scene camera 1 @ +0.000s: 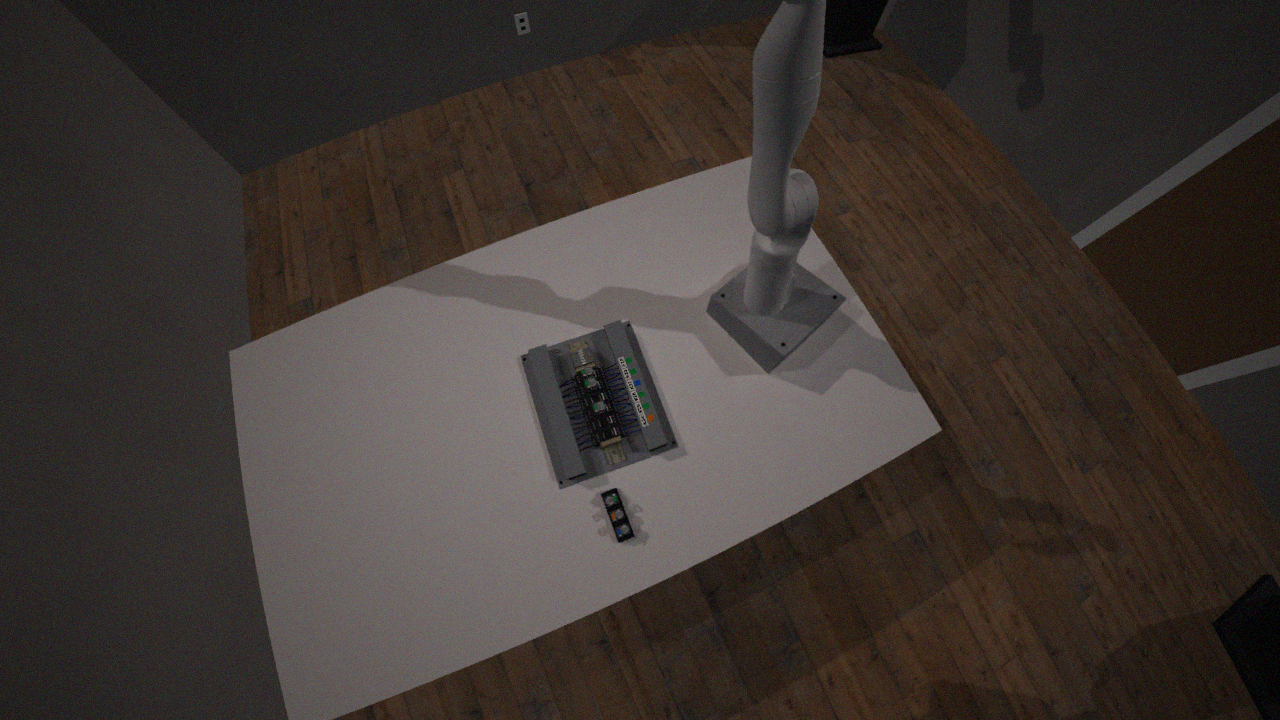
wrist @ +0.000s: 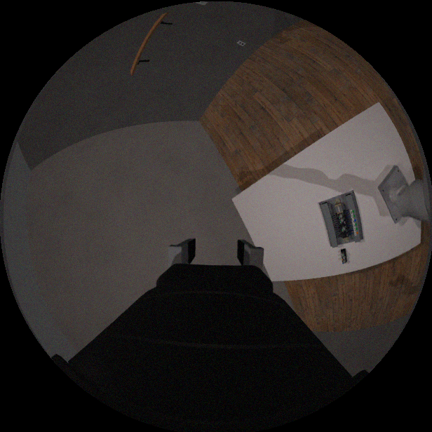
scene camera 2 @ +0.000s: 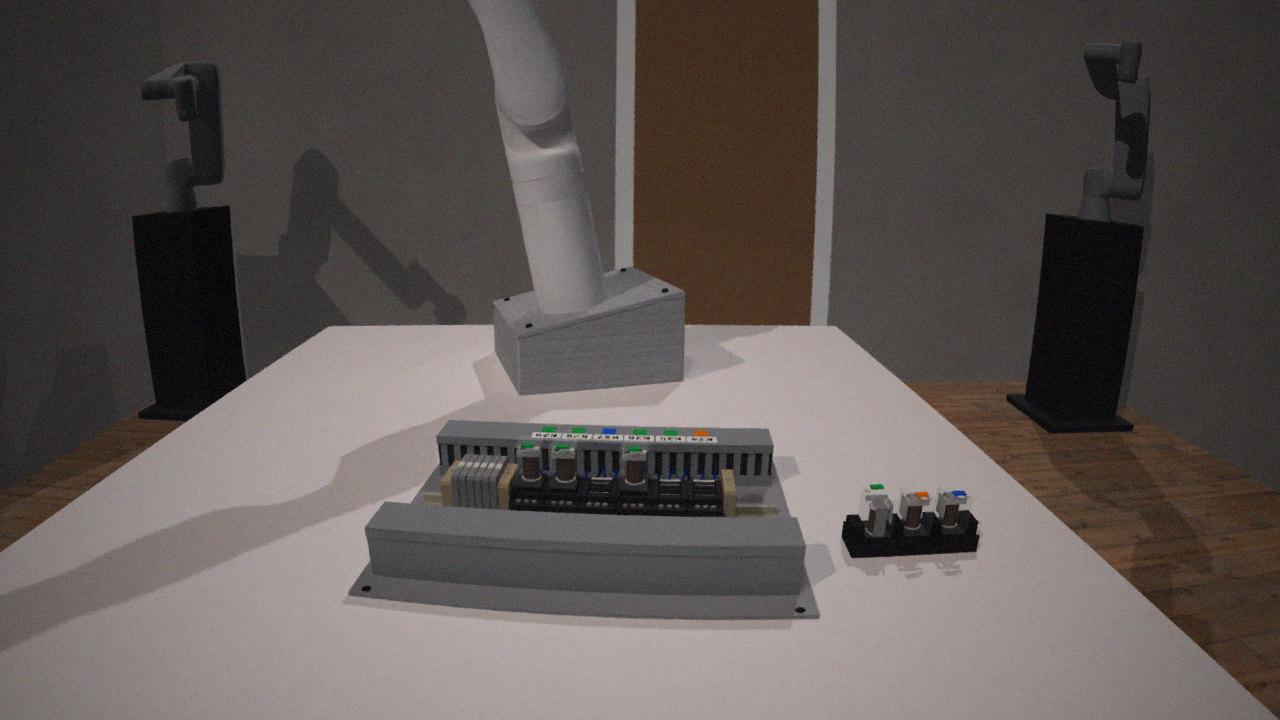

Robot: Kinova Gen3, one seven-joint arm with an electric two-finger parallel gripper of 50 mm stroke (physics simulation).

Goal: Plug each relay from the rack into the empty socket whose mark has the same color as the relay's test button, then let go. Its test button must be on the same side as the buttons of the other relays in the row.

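Places are measured from the arm's base along level axes (x right, y back, z down), in centimetres.
Pixels of known places: arm's base, origin of the base link: [scene camera 1: 763, 299] [scene camera 2: 573, 303].
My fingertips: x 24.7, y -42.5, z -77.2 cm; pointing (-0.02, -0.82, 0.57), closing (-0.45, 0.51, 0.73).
Note:
Ahead of a thing's pixels: the offset from my fingertips to its top centre. Level surfaces: height alone.
My gripper [wrist: 216, 248] is open and empty in the wrist view, high up and far from the rack; it does not show in the scene views. The black rack @(dx -55.5, dy -4.3, dz +84.3 cm) [scene camera 2: 911, 542] [wrist: 343, 256] holds three clear relays: one with a green button @(dx -52.3, dy -4.3, dz +81.7 cm) [scene camera 2: 877, 512] [scene camera 1: 611, 499], one with an orange button @(dx -55.5, dy -4.3, dz +81.7 cm) [scene camera 2: 913, 514] [scene camera 1: 616, 514] and one with a blue button @(dx -58.7, dy -4.3, dz +81.7 cm) [scene camera 2: 949, 512] [scene camera 1: 623, 530]. The socket row @(dx -32.4, dy +0.0, dz +83.4 cm) [scene camera 2: 617, 508] holds three green-button relays, their buttons on the far side in scene camera 2. Empty sockets stand at the blue mark @(dx -31.3, dy +9.5, dz +82.3 cm) [scene camera 2: 609, 431], the fifth, green mark @(dx -36.8, dy +9.3, dz +82.3 cm) [scene camera 2: 670, 433] and the orange mark @(dx -39.5, dy +9.3, dz +82.3 cm) [scene camera 2: 701, 433].
Grey wire ducts @(dx -30.3, dy -8.9, dz +82.3 cm) [scene camera 2: 586, 555] [scene camera 1: 553, 416] flank the socket row on both sides. Grey terminal blocks @(dx -21.7, dy +0.2, dz +81.9 cm) [scene camera 2: 480, 481] stand at the row's left end in scene camera 2. The arm's grey base [scene camera 1: 776, 313] [scene camera 2: 595, 344] stands on the white table @(dz +86.6 cm) [scene camera 1: 375, 447] behind the panel.

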